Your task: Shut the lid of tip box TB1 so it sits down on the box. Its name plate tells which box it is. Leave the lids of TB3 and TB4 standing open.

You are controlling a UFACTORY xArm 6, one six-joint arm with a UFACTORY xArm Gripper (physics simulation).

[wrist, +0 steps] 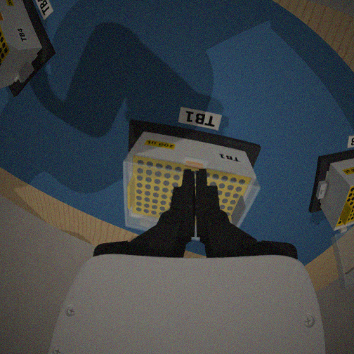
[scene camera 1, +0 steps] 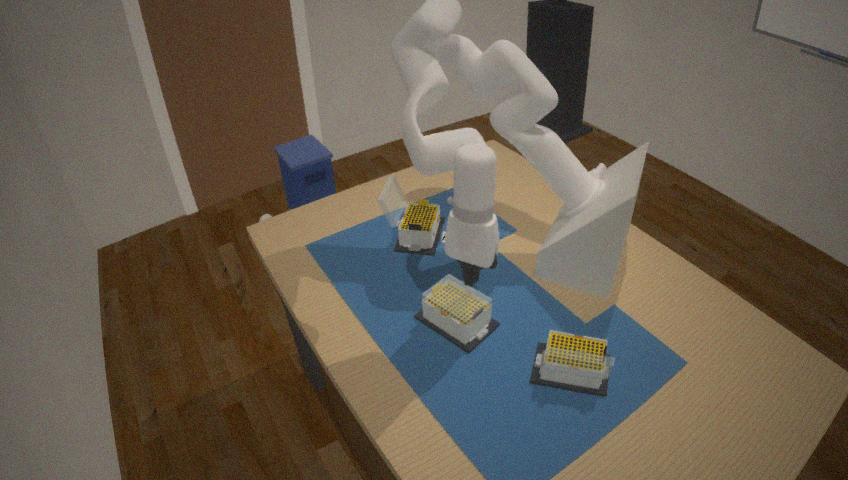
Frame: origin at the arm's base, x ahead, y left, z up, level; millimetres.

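Seen in the pictures: gripper, between the fingertips: [scene camera 1: 470, 281]; arm's base, origin of its link: [scene camera 1: 585, 199].
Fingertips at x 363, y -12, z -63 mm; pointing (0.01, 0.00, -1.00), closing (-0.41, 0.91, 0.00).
Observation:
Offsets run from my fingertips to a thing's top centre. "spot": to the spot under its first point. Level surfaces: height alone.
Tip box TB1 @[30 mm ahead, 3 mm left, 12 mm down] [scene camera 1: 446, 324] [wrist: 200, 150] stands at the middle of the mat, beside its name plate [wrist: 200, 118]. Its clear lid @[spot: 43 mm ahead, 8 mm left, 13 mm down] [scene camera 1: 457, 297] [wrist: 128, 217] lies over the yellow tip rack and looks flat and down on the box; any small gap is too fine to tell. My gripper [scene camera 1: 470, 281] [wrist: 195, 184] is shut and empty. It is behind TB1 in the scene view, and its fingertips overlap the lid's near edge in the wrist view. TB4 @[92 mm back, 284 mm right, 24 mm down] [scene camera 1: 415, 238] [wrist: 27, 47] has its lid @[spot: 35 mm back, 348 mm right, 14 mm up] [scene camera 1: 390, 200] standing open. TB3 @[spot: 3 mm ahead, 297 mm left, 23 mm down] [scene camera 1: 574, 375] [wrist: 336, 189] has its clear lid [wrist: 345, 257] raised beyond the rack.
The boxes stand on dark bases on a blue mat @[90 mm down] [scene camera 1: 476, 416] [wrist: 295, 100], which lies on the wooden table @[93 mm down] [scene camera 1: 702, 297]. TB4 is at the far left and TB3 at the near right in the scene view. A pale angled panel [scene camera 1: 586, 255] stands at the arm's base.

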